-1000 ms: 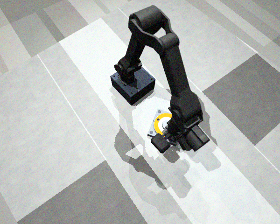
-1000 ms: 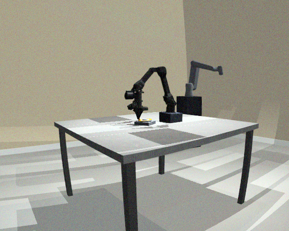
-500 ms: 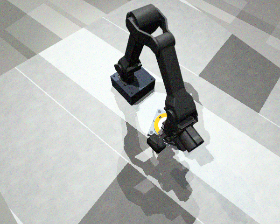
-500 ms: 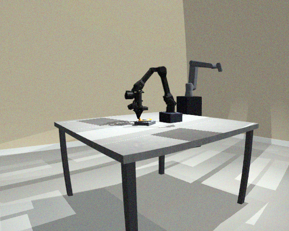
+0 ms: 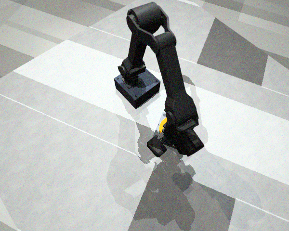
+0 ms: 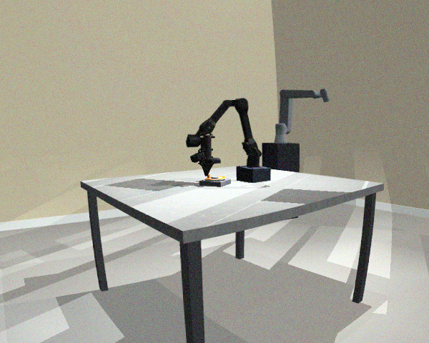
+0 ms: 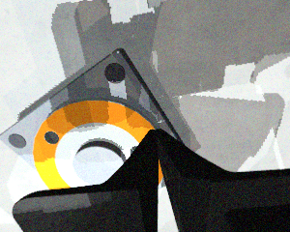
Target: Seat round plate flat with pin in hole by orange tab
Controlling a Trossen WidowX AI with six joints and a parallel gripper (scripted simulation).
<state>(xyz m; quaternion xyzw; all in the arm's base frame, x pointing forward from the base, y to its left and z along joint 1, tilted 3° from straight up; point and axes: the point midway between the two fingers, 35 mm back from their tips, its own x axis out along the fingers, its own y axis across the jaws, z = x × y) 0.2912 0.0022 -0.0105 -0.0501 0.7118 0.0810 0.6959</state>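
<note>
Right now my gripper tip is 2 cm past the round plate and 2 cm to the right of it. From my gripper tip the other things lie so: grey square base (3 cm behind, 4 cm to the left, 2 cm below).
</note>
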